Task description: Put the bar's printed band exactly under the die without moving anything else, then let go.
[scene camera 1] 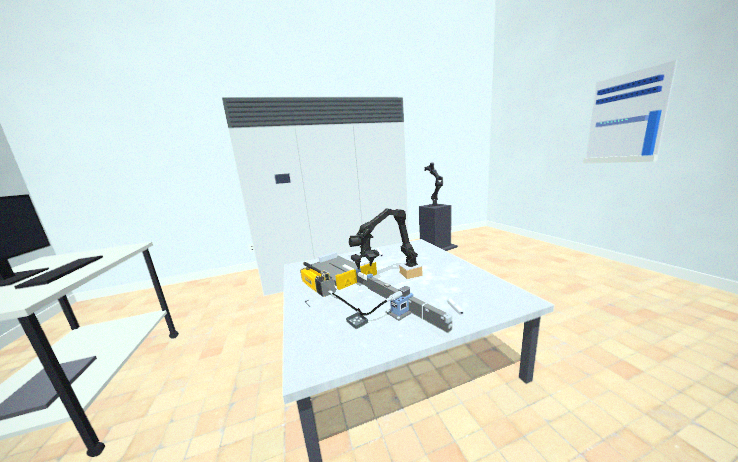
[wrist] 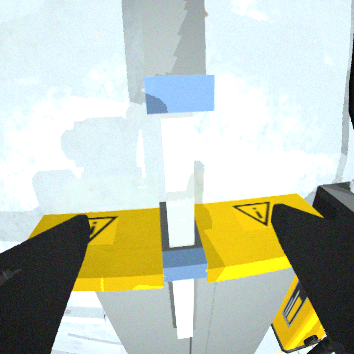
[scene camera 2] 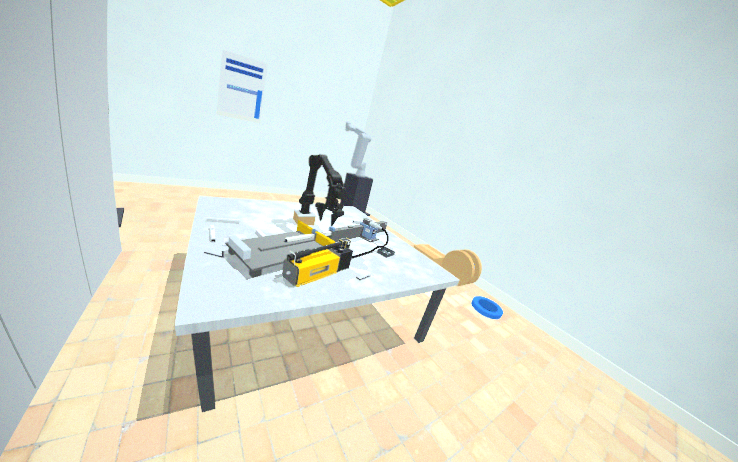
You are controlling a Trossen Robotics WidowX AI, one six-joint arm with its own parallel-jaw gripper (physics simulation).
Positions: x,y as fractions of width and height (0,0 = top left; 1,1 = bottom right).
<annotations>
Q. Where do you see a pale bar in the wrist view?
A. At 0.50,0.36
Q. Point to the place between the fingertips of my gripper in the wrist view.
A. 0.51,0.62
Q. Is my gripper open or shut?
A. Open.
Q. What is my gripper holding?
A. Nothing.
</annotations>
